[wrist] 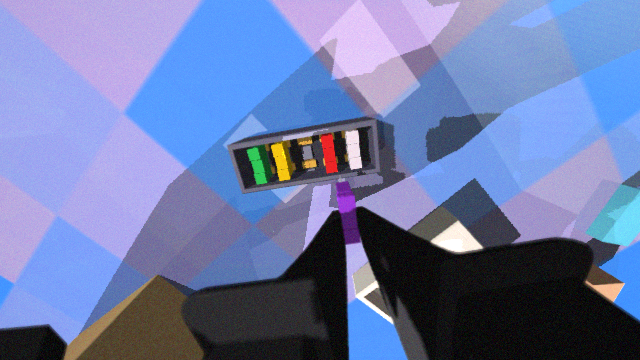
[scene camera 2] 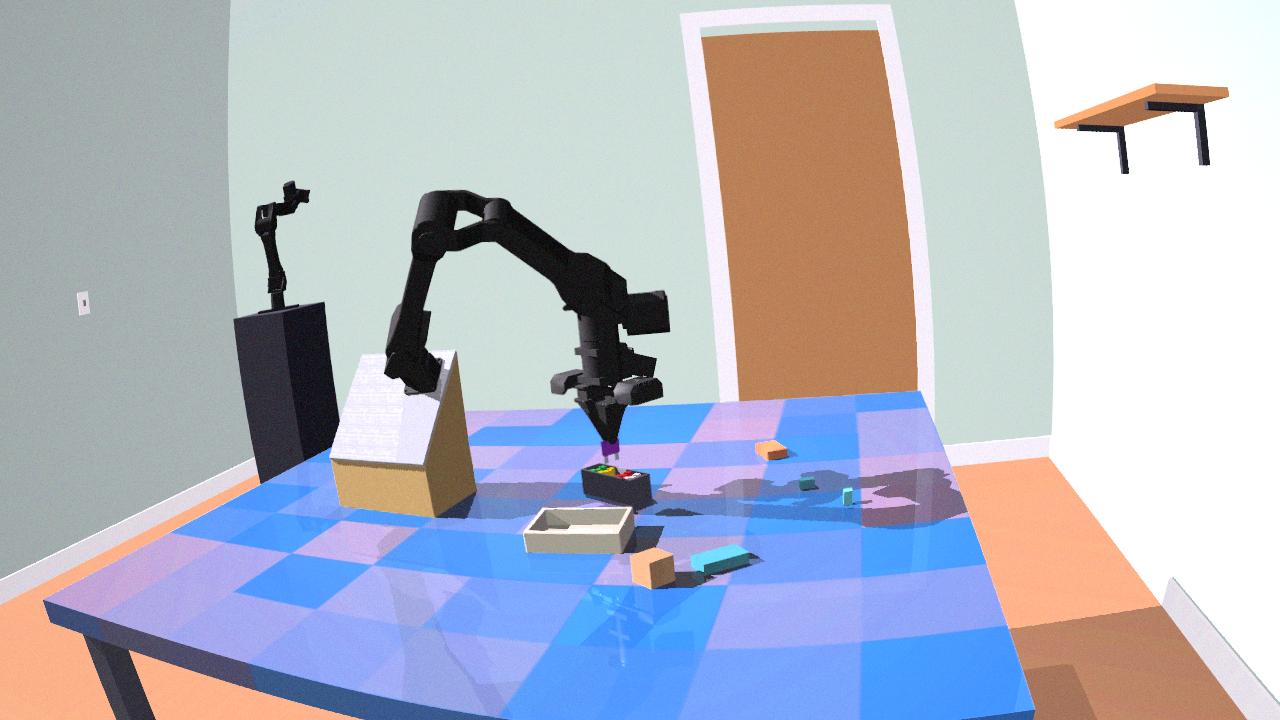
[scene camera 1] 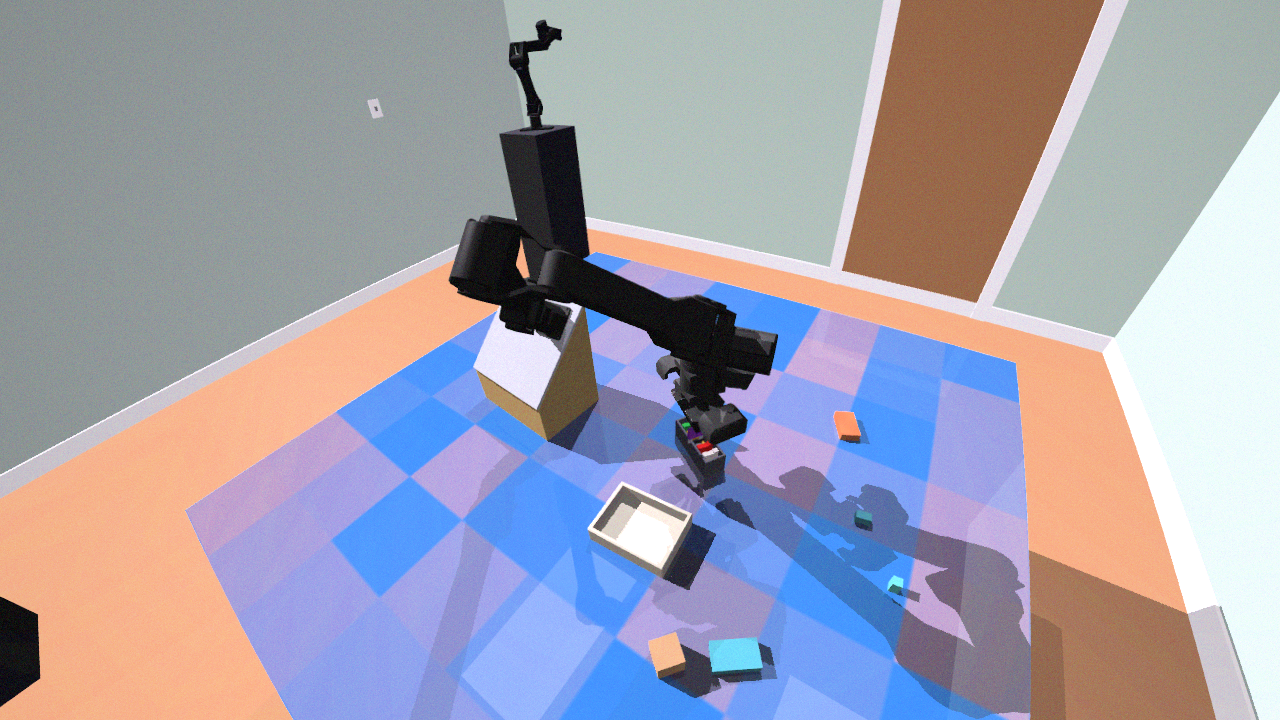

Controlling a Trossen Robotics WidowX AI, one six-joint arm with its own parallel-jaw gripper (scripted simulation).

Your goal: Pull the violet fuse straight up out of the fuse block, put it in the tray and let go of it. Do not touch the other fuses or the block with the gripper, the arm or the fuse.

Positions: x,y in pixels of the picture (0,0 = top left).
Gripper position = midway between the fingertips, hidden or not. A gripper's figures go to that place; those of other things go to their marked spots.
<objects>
My gripper (scene camera 2: 610,443) is 128 cm from the lens. A cyan block (scene camera 2: 730,556): 102 cm from the lens. A cube (scene camera 2: 652,568) is 98 cm from the lens. A white tray (scene camera 2: 605,530): 118 cm from the lens. The marked spots on the white tray and the cyan block are 23 cm apart.
</objects>
